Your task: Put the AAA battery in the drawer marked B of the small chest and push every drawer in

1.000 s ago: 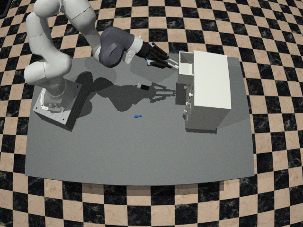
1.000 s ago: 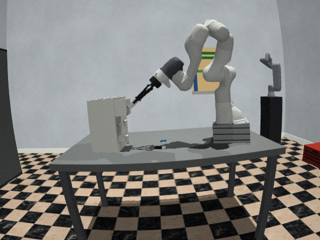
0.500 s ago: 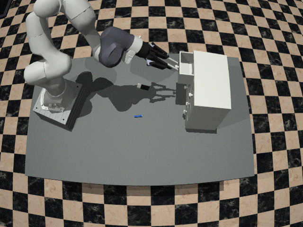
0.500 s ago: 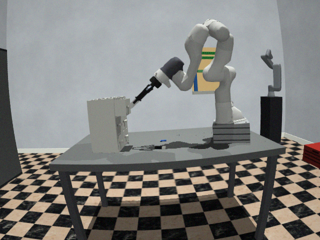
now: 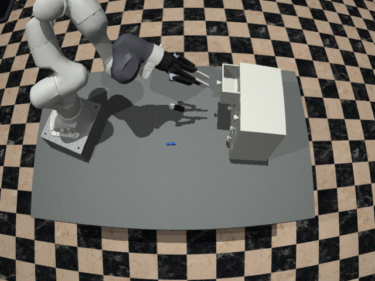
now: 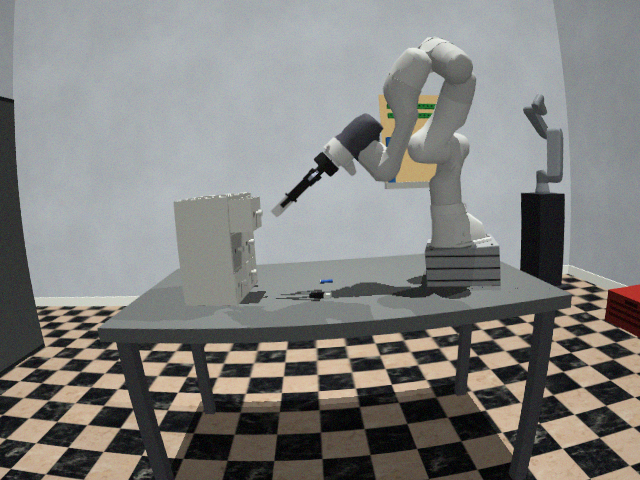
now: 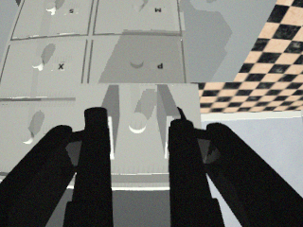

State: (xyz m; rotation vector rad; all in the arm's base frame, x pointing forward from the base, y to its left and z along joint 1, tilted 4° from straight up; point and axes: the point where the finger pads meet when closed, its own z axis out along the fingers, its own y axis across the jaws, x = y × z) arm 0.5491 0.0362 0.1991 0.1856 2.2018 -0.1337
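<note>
Right now the blue AAA battery is 14 cm behind my hand, 15 cm to the right of it and 28 cm below it. The rest, counted from my hand: black-and-white block (10 cm behind, 2 cm to the left, 28 cm below); then drawer (16 cm ahead, 3 cm to the right, 4 cm below).
</note>
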